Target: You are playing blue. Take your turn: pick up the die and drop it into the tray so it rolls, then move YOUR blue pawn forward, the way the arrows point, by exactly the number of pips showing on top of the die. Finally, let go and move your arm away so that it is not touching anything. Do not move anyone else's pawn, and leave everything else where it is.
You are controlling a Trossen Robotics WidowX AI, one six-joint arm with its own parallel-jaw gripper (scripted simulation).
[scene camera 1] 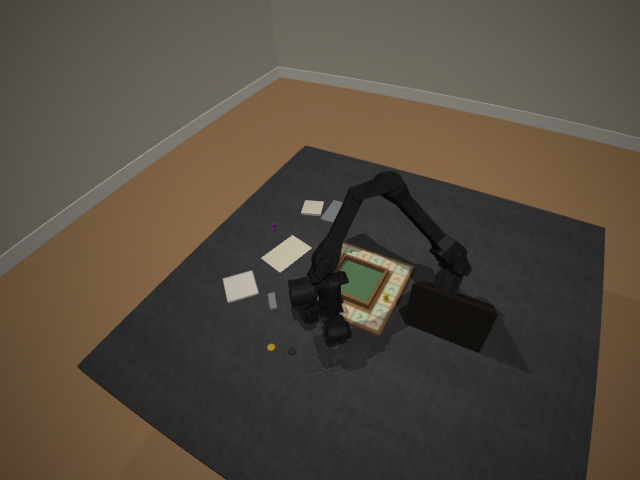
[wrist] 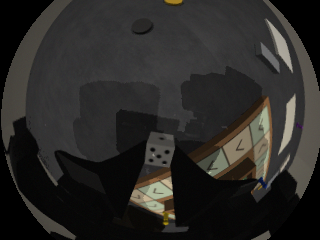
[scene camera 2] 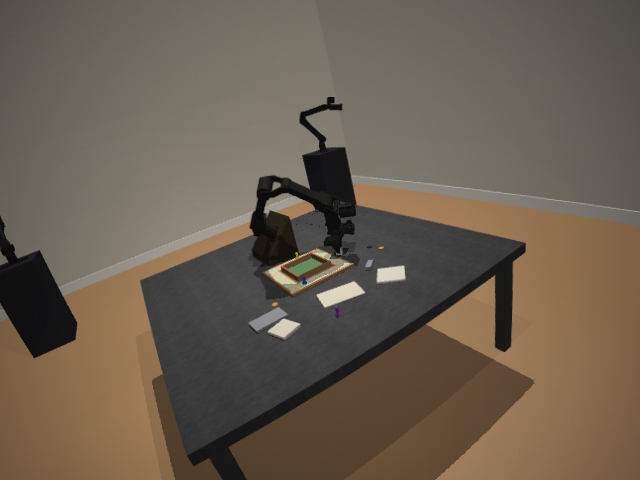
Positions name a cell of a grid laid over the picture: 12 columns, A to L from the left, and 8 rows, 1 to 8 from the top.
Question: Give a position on a green tray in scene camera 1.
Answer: G5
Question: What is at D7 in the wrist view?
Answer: My gripper.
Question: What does my gripper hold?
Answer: A white die.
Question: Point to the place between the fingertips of my gripper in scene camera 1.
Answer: G6
